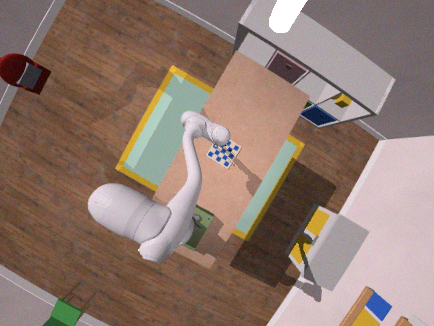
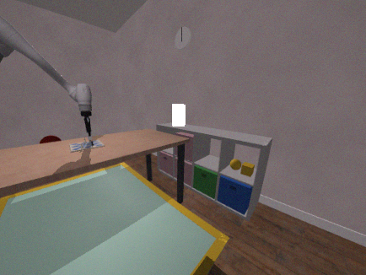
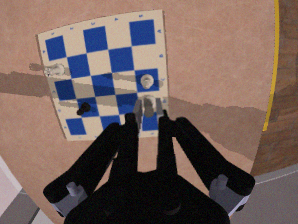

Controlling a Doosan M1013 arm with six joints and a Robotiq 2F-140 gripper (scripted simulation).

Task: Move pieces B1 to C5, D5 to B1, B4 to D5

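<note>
Right now my hand is 70 mm to the left of the chessboard, 60 mm above it and 50 mm past it. From my hand the other things lie so: dark chess piece: 120 mm to the right, 40 mm below, 20 mm behind.
</note>
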